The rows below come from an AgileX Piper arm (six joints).
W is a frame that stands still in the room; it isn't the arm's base.
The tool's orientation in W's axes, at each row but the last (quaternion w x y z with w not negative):
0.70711, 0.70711, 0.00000, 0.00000
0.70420, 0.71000, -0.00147, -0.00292
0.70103, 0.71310, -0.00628, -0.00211
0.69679, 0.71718, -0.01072, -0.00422
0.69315, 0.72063, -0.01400, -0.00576
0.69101, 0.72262, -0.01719, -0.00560
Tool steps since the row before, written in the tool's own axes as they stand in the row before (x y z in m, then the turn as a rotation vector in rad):
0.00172, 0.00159, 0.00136, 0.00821, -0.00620, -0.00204
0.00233, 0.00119, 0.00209, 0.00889, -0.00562, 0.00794
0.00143, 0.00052, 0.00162, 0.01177, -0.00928, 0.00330
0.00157, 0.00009, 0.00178, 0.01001, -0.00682, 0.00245
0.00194, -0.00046, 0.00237, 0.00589, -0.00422, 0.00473
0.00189, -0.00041, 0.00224, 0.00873, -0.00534, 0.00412
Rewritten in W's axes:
0.00172, -0.00136, 0.00159, 0.00821, 0.00204, -0.00620
0.00232, -0.00211, 0.00117, 0.00883, -0.00795, -0.00570
0.00141, -0.00165, 0.00050, 0.01179, -0.00328, -0.00927
0.00153, -0.00181, 0.00005, 0.01002, -0.00247, -0.00680
0.00188, -0.00240, -0.00053, 0.00581, -0.00473, -0.00434
0.00182, -0.00228, -0.00048, 0.00868, -0.00416, -0.00538

